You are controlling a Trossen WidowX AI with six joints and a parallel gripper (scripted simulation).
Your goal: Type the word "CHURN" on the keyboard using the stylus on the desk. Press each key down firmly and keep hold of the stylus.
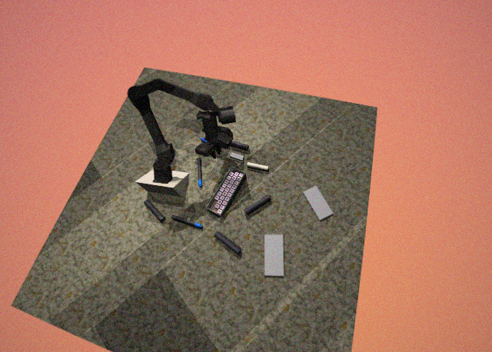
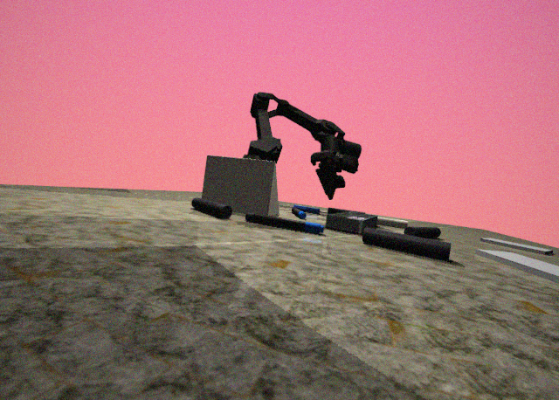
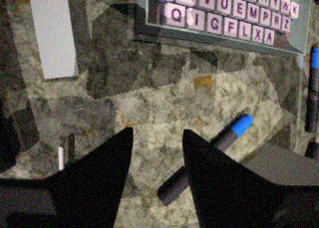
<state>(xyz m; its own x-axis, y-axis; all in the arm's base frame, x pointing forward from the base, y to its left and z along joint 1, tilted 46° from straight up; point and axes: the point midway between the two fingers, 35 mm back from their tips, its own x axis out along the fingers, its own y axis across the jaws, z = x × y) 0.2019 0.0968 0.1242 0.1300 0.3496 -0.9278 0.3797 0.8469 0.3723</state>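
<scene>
Now: the blue stylus 3 cm behind my gripper tip, 8 cm to the left of it and 5 cm below it. Round my gripper tip: white cylinder (18 cm ahead, 1 cm to the right, 5 cm below); grey block (8 cm ahead, 3 cm to the left, 5 cm below).
</scene>
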